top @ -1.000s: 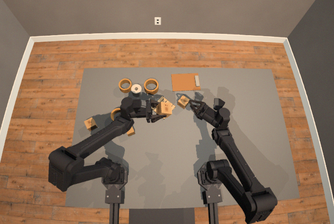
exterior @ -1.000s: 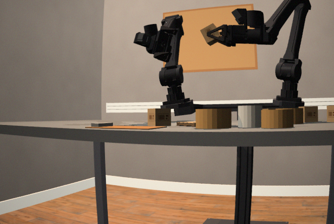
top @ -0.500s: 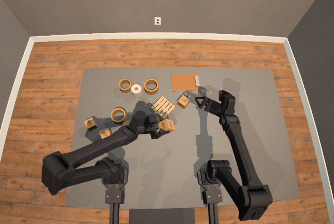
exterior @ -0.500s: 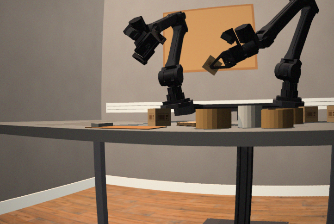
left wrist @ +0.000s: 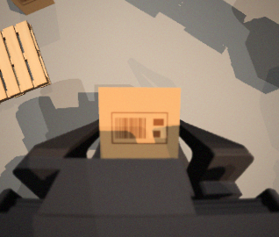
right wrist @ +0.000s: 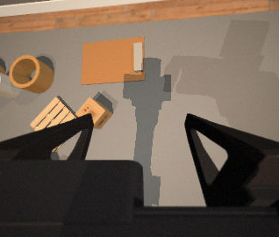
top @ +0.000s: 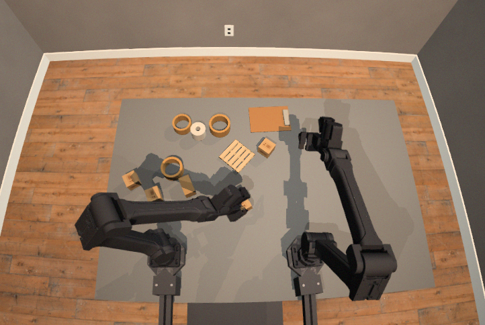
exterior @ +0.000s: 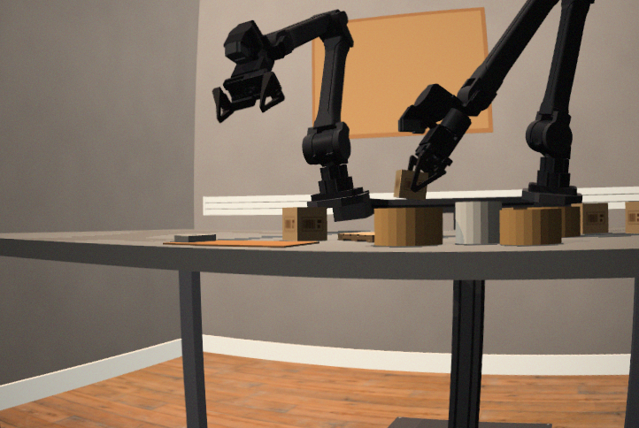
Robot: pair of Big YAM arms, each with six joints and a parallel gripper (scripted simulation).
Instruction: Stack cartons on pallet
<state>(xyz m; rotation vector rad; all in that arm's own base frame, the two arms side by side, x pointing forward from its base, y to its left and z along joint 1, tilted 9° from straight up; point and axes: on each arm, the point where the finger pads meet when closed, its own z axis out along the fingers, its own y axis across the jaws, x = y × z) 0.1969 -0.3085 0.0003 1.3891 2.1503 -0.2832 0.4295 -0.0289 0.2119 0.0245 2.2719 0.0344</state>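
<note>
Now: the carton 28 cm ahead of my left hand, 12 cm to the right of it and 7 cm below it. Also, from my left hand: wooden pallet: 25 cm ahead, 9 cm below, 2 cm to the left.
</note>
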